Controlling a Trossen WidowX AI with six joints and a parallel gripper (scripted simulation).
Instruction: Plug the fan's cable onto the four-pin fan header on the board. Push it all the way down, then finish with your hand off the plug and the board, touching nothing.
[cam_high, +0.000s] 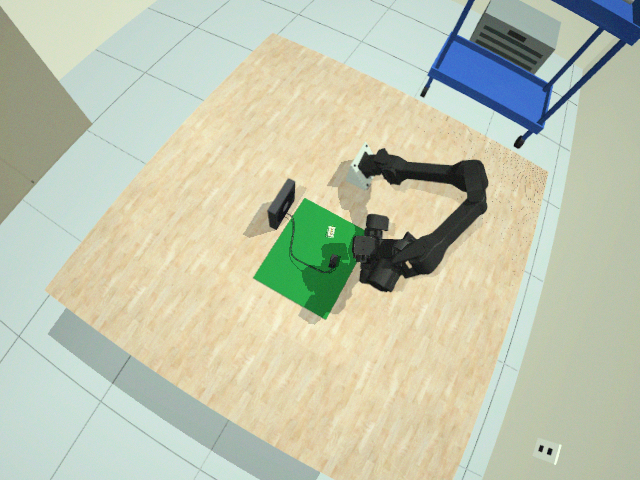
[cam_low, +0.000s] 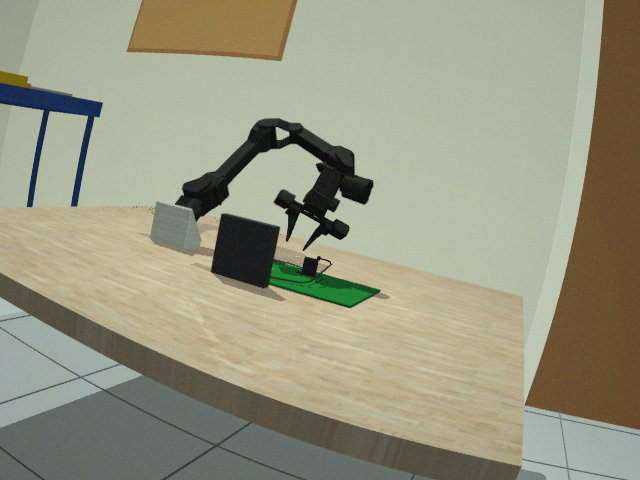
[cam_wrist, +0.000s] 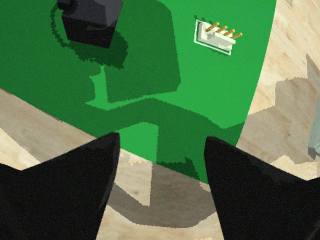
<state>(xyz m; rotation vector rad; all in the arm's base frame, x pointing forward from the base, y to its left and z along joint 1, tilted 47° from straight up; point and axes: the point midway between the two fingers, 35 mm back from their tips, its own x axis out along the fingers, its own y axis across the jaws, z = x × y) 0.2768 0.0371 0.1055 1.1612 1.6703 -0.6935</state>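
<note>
Now: gripper tip 6 cm short of the dark fan plug, 5 cm to the left of it and 3 cm above it. Round my gripper tip: green board: 6 cm ahead, 11 cm to the right, 7 cm below; then white four-pin header: 3 cm behind, 10 cm to the right, 5 cm below; then black fan: 2 cm behind, 26 cm to the right, 1 cm above.
</note>
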